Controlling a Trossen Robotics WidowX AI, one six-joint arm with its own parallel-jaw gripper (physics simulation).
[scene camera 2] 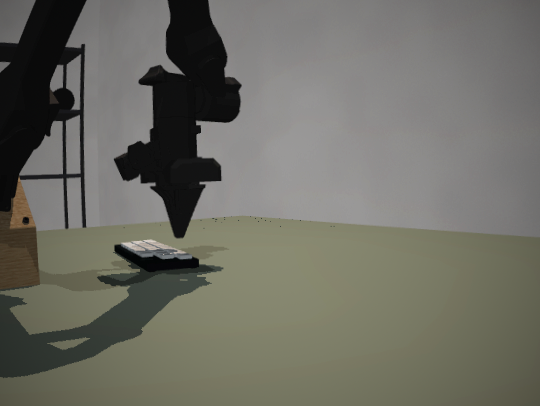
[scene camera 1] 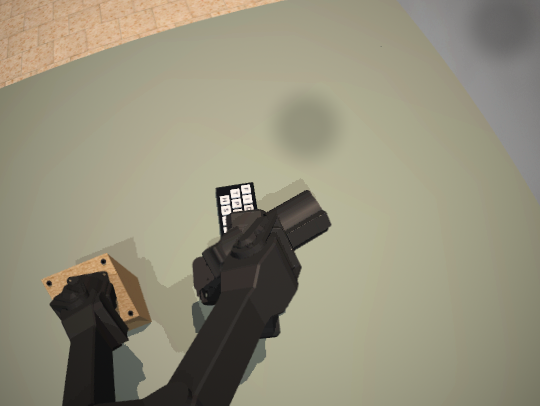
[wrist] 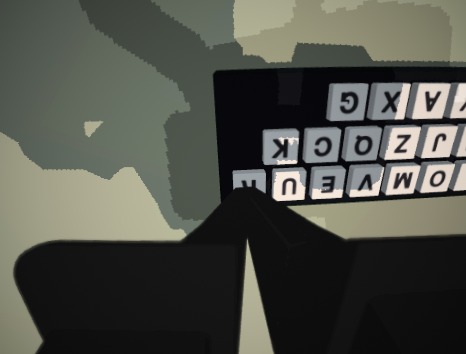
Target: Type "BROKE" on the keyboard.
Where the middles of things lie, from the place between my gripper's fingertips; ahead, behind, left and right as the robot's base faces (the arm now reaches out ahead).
Labels:
My hand is 100 mm to the right of the black keyboard (scene camera 2: 145,258) and 30 mm above it. From my hand the other things lie so: e key (wrist: 326,181) (10 mm ahead, 40 mm to the left, 30 mm below); k key (wrist: 280,146) (10 mm behind, 20 mm to the left, 30 mm below).

